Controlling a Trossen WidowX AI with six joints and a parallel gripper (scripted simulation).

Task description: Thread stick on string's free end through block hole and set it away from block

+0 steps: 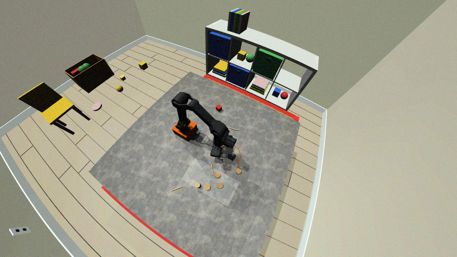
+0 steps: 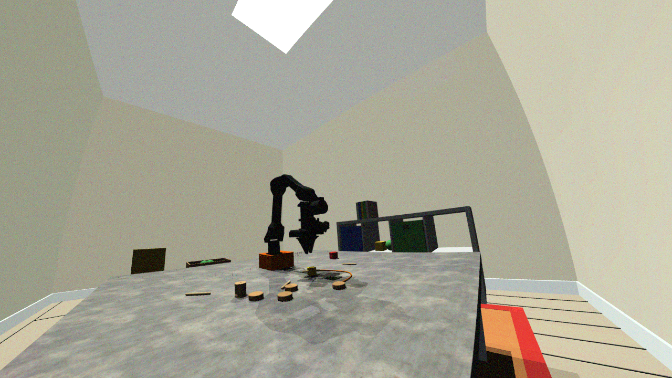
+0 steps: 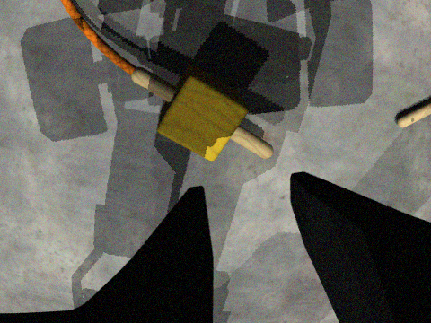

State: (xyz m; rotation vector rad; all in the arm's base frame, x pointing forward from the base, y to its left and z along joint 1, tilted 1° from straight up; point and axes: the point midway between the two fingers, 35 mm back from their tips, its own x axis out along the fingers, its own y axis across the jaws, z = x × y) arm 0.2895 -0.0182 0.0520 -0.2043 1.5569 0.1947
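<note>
Right now my gripper tip is 1 cm to the right of the yellow wooden block and 7 cm above it. From my gripper tip the other things lie so: round wooden button 20 cm ahead, 7 cm to the right, 8 cm below; thin wooden stick 1 cm ahead, 2 cm to the left, 7 cm below; short wooden cylinder 1 cm behind, 28 cm to the right, 7 cm below.
</note>
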